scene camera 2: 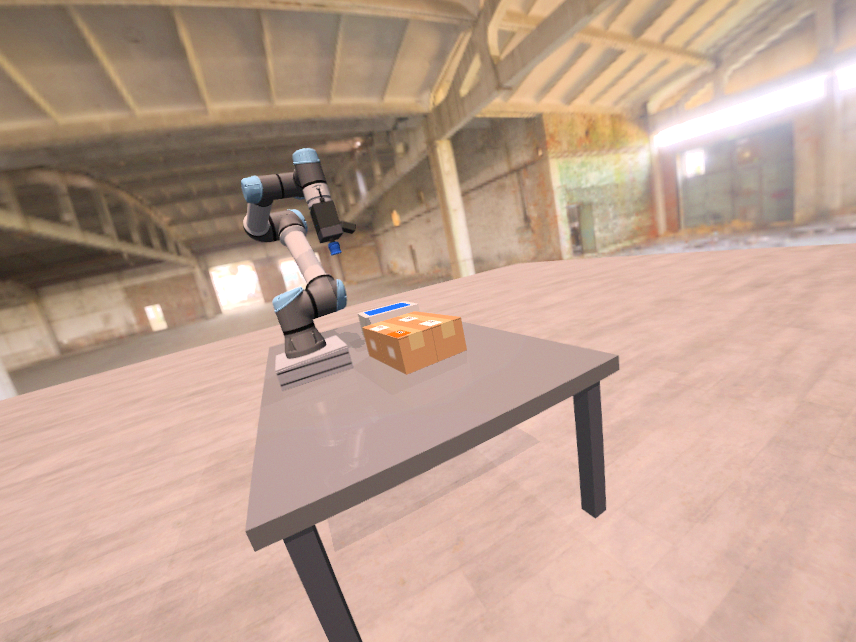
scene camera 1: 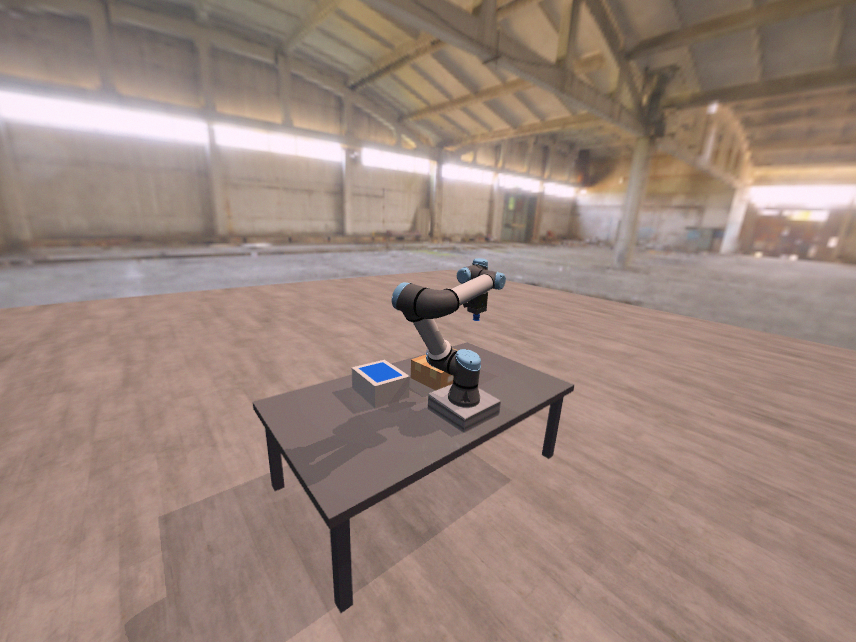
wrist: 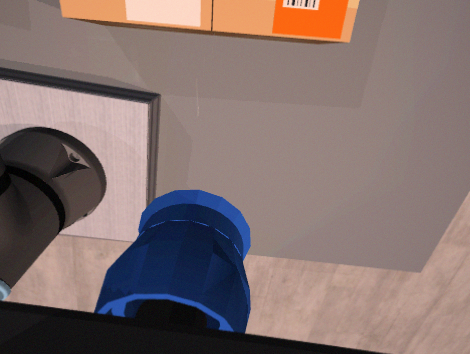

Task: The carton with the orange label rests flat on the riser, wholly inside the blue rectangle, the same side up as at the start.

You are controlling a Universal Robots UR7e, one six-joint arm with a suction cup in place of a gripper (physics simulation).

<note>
The suction cup (wrist: 191, 245) holds nothing. On the table rests a riser with blue rectangle (scene camera 1: 380, 383).
The riser with blue rectangle shows as well in scene camera 2 (scene camera 2: 373, 316). The wrist view does not show the riser with blue rectangle: it is out of frame.
</note>
